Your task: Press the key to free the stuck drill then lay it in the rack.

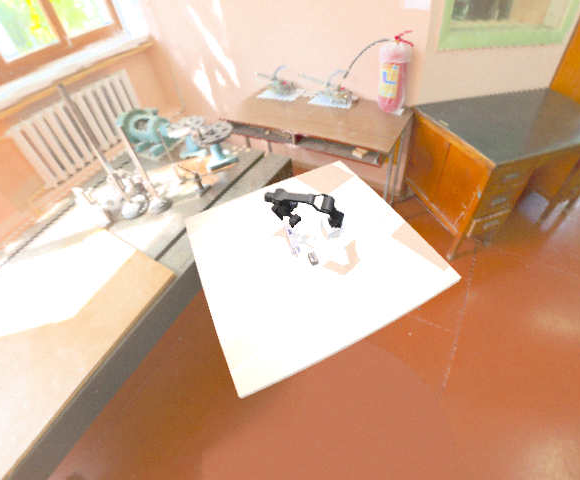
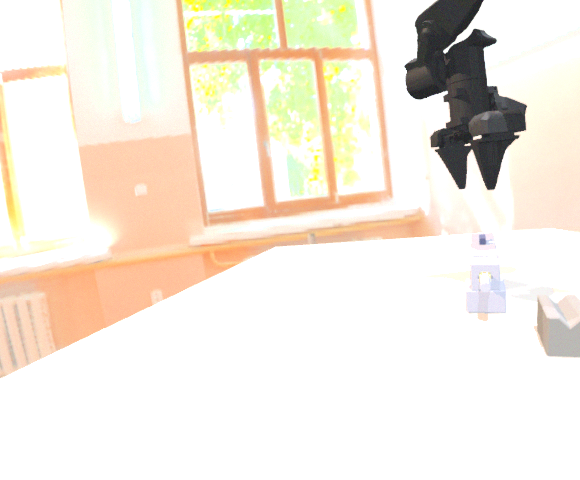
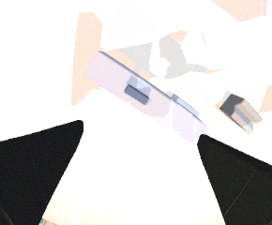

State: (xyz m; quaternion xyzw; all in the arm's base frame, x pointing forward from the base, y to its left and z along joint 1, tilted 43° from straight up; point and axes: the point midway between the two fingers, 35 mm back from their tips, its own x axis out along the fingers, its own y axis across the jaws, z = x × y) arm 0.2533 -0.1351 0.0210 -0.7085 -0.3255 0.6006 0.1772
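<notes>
The drill lies 10 mm ahead of my gripper tip, 80 mm to the left of it and 110 mm below it. From my gripper tip the other things lie so: holder block: 20 mm to the left, 110 mm below; then grey v-notched rack: 40 mm behind, 200 mm to the left, 140 mm below.
</notes>
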